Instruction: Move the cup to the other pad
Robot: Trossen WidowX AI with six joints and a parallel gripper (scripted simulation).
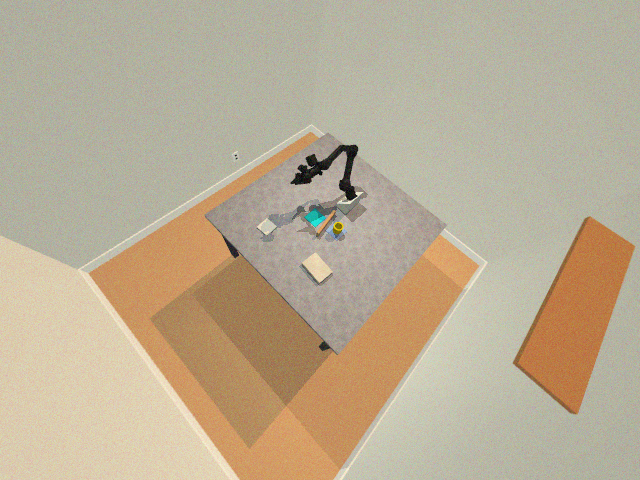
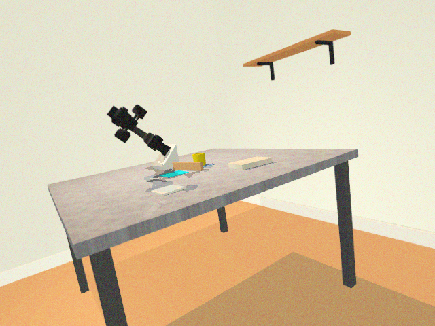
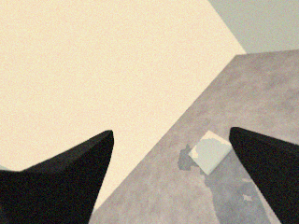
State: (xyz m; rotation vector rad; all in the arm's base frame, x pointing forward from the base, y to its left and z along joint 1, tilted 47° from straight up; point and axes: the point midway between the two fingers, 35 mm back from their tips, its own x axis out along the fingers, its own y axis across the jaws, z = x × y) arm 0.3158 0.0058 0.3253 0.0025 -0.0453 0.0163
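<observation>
My gripper tip is now 160 mm past the blue marble, 370 mm to the right of it and 260 mm above it. The rest, counted from my gripper tip: cyan pad 90 mm behind, 170 mm to the left, 290 mm below; wooden block 120 mm behind, 260 mm to the left, 270 mm below; flat beige tile 240 mm ahead, 40 mm to the left, 270 mm below.
</observation>
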